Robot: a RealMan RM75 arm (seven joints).
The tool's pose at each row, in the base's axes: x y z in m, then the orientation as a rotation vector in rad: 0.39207, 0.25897, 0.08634, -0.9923, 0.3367, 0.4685; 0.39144, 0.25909, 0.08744, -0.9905, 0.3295, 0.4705; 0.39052, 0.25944, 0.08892, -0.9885, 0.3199, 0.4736; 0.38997, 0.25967, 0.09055, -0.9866, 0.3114, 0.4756; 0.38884, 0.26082, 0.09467, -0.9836, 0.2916, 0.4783; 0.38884, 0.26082, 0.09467, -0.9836, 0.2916, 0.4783; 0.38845, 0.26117, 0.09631, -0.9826, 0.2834, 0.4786; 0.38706, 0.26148, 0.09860, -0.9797, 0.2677, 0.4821; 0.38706, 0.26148, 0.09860, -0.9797, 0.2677, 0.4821; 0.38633, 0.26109, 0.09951, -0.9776, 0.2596, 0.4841; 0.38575, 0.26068, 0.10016, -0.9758, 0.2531, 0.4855; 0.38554, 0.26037, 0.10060, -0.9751, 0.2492, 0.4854; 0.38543, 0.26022, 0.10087, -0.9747, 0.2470, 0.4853; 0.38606, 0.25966, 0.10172, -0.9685, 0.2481, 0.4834
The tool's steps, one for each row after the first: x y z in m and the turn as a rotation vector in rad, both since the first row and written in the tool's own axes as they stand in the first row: -0.00103, -0.00041, 0.00063, 0.0001, -0.0072, -0.0016; -0.00244, -0.00083, 0.00162, -0.0002, -0.0168, -0.0033; -0.00363, -0.00160, 0.00262, -0.0002, -0.0250, -0.0055; -0.00630, -0.00344, 0.00563, -0.0012, -0.0430, -0.0123; -0.00630, -0.00344, 0.00563, -0.0012, -0.0430, -0.0123; -0.00733, -0.00425, 0.00675, -0.0017, -0.0501, -0.0158; -0.00953, -0.00503, 0.00809, -0.0024, -0.0651, -0.0199; -0.00953, -0.00503, 0.00809, -0.0024, -0.0651, -0.0199; -0.01068, -0.00548, 0.00818, -0.0022, -0.0730, -0.0219; -0.01157, -0.00583, 0.00812, -0.0019, -0.0794, -0.0236; -0.01203, -0.00618, 0.00807, -0.0019, -0.0827, -0.0254; -0.01228, -0.00639, 0.00807, -0.0019, -0.0846, -0.0265; -0.01227, -0.00759, 0.00806, 0.0046, -0.0845, -0.0271
